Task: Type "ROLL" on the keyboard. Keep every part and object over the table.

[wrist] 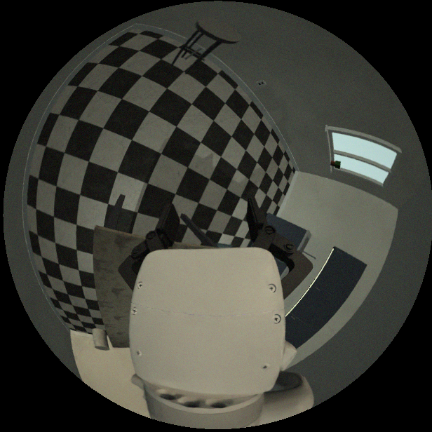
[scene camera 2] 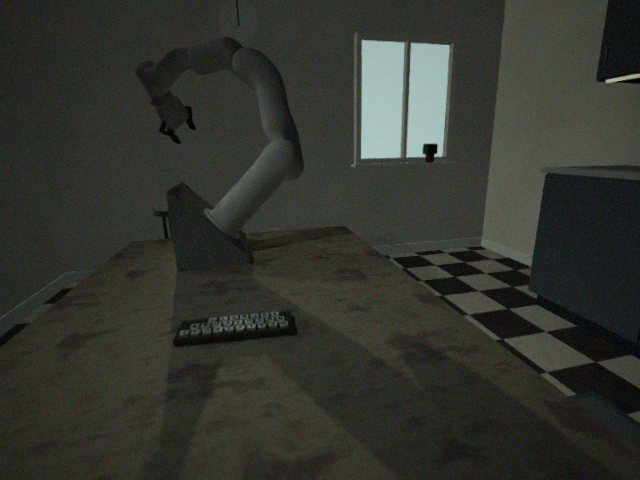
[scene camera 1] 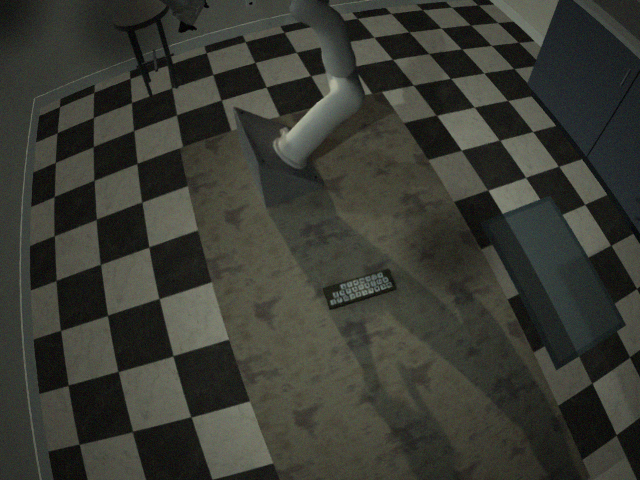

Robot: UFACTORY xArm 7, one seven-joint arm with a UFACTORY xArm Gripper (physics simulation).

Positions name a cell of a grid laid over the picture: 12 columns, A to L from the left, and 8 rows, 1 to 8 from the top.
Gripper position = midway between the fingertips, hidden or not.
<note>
In view: my gripper (scene camera 2: D3).
My gripper also shows in the wrist view (wrist: F4).
</note>
